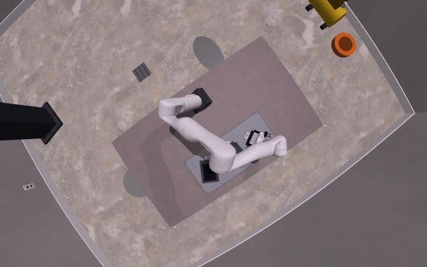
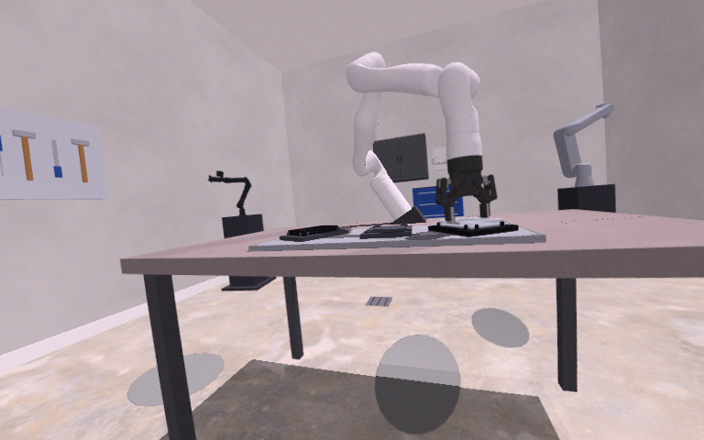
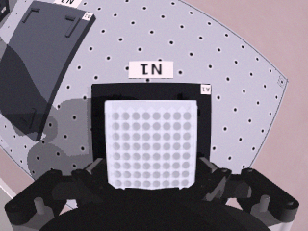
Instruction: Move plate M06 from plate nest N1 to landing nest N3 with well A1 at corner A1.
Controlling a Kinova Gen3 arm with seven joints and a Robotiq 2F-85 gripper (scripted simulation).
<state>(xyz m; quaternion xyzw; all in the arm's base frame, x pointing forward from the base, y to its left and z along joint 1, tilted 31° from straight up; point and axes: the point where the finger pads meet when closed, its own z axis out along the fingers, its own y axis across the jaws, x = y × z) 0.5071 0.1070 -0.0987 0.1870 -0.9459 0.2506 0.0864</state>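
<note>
My gripper is now 1 cm above the white well plate M06. The rest, counted from my hand: black nest N1: 2 cm below; then landing nest N3: 5 cm behind, 19 cm to the right, 2 cm below; then N3 label: 14 cm behind, 18 cm to the right, 3 cm below.
</note>
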